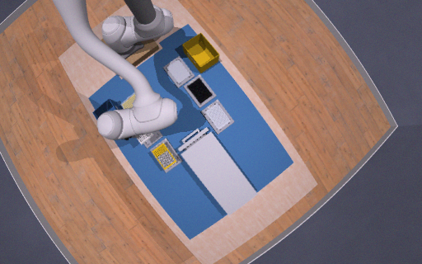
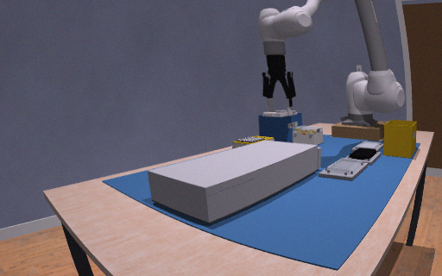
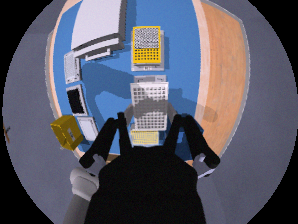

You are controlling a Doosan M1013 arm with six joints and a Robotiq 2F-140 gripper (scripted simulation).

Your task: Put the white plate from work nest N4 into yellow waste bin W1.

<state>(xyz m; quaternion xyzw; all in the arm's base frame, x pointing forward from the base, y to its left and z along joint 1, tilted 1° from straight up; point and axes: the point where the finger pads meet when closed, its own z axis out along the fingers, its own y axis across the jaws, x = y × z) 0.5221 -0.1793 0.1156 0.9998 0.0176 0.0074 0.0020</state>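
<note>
Right now the yellow bin is 19 cm behind my hand, 51 cm to the left of it and 13 cm below it. Round my hand: white plate 2 cm below; then yellow rack 17 cm ahead, 1 cm to the left, 11 cm below; then grey nest 16 cm below.
</note>
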